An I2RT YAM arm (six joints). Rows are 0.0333 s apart.
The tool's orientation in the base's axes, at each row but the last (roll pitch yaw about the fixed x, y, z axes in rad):
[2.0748 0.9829 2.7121]
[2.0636 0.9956 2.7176]
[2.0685 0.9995 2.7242]
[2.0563 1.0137 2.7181]
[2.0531 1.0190 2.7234]
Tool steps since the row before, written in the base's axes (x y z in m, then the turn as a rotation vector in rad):
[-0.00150 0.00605 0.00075 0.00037 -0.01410 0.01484]
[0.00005 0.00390 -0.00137 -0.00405 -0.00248 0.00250]
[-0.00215 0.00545 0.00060 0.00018 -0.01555 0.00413]
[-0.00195 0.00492 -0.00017 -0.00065 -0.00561 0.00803]
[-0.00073 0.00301 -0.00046 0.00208 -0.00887 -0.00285]
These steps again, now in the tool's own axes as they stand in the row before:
[0.00153 0.00555 0.00251 -0.01579 -0.00343 -0.01257]
[0.00200 0.00219 0.00288 -0.00064 0.00132 -0.00516]
[0.00175 0.00533 0.00178 -0.00697 -0.00957 -0.01089]
[0.00215 0.00449 0.00180 -0.00772 -0.00004 -0.00606]
[0.00138 0.00235 0.00154 -0.00046 -0.00884 -0.00357]

